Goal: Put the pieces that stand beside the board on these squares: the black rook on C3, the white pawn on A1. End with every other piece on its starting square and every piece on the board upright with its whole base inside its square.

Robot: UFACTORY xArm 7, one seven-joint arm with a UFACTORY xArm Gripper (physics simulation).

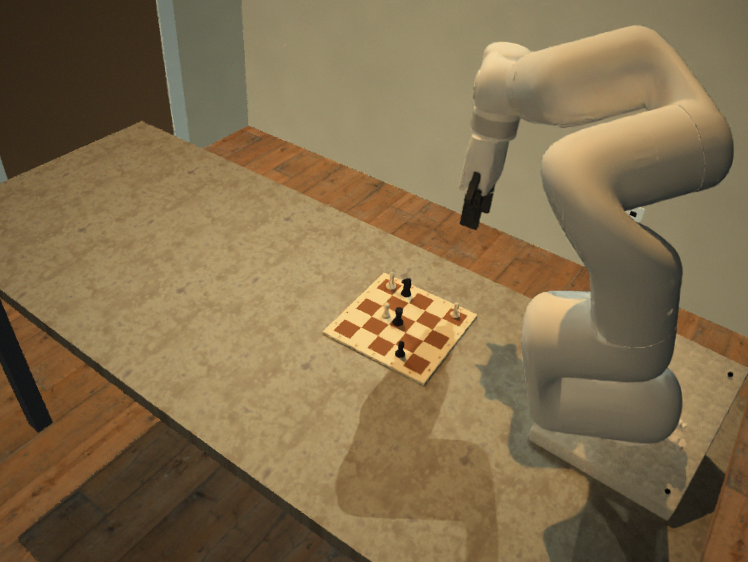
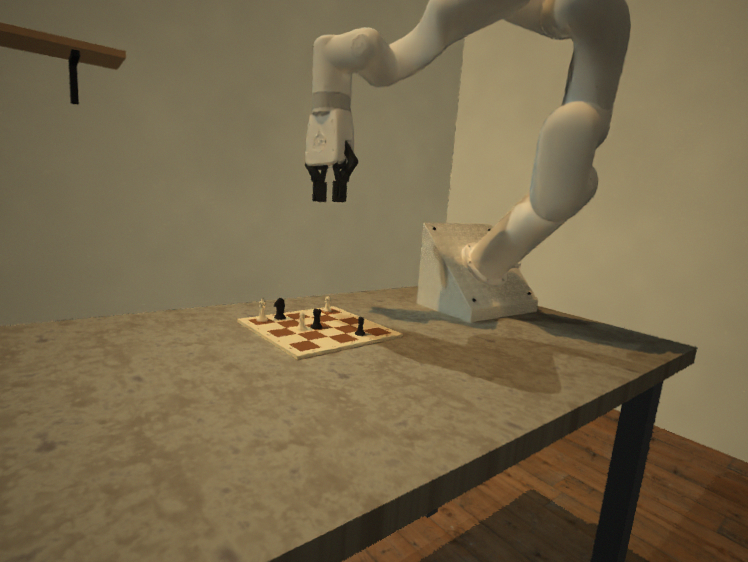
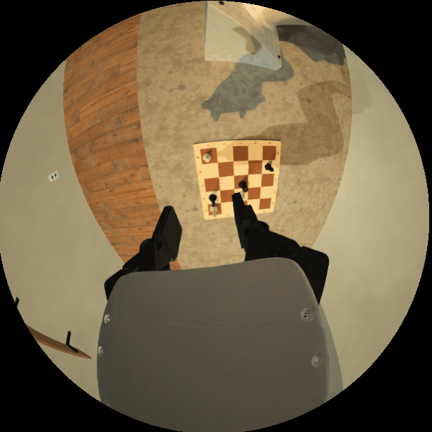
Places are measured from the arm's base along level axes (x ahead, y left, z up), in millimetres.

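Pixels of known places: gripper, fingertip midpoint: (image 1: 474, 218) (image 2: 329, 201); arm's base, origin of the base link: (image 2: 483, 265).
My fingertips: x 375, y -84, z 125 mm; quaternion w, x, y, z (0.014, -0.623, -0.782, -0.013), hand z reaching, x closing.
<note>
For each thing: its top centre in the pictures, then the offset to it from my fingertips.
- black rook, middle of its top: (image 2: 317, 309) (image 1: 399, 309) 192 mm down, 66 mm ahead, 104 mm left
- board, middle of its top: (image 2: 318, 326) (image 1: 402, 322) 225 mm down, 59 mm ahead, 99 mm left
- white pawn, middle of its top: (image 1: 457, 303) (image 2: 327, 296) 193 mm down, 3 mm back, 9 mm left
- tall white piece, middle of its top: (image 2: 262, 297) (image 1: 392, 270) 181 mm down, 143 mm ahead, 30 mm left
- black knight, middle of its top: (image 2: 280, 298) (image 1: 407, 278) 185 mm down, 108 mm ahead, 26 mm left
- small black piece, middle of its top: (image 2: 361, 317) (image 1: 401, 341) 193 mm down, 11 mm ahead, 167 mm left
The black rook (image 1: 397, 316) (image 2: 316, 319) (image 3: 243, 186) stands upright on C3, the dark centre square of the board (image 1: 330, 332) (image 2: 299, 355) (image 3: 201, 175). The white pawn (image 1: 456, 311) (image 2: 327, 303) (image 3: 207, 157) stands upright on the dark corner square A1. Both bases look to be inside their squares. My gripper (image 1: 470, 225) (image 2: 329, 200) (image 3: 204, 211) is partly open and empty, with a visible gap between its fingers. It hangs high above the board's level, well apart from all pieces.
A tall white piece (image 1: 391, 282) (image 2: 261, 310) stands on E1, beside the black knight (image 1: 406, 287) (image 2: 279, 308) on D1. A white piece (image 1: 386, 311) (image 2: 302, 322) is on D3, beside the rook. A small black piece (image 1: 400, 349) (image 2: 360, 326) (image 3: 269, 167) is on B5. All look upright.
</note>
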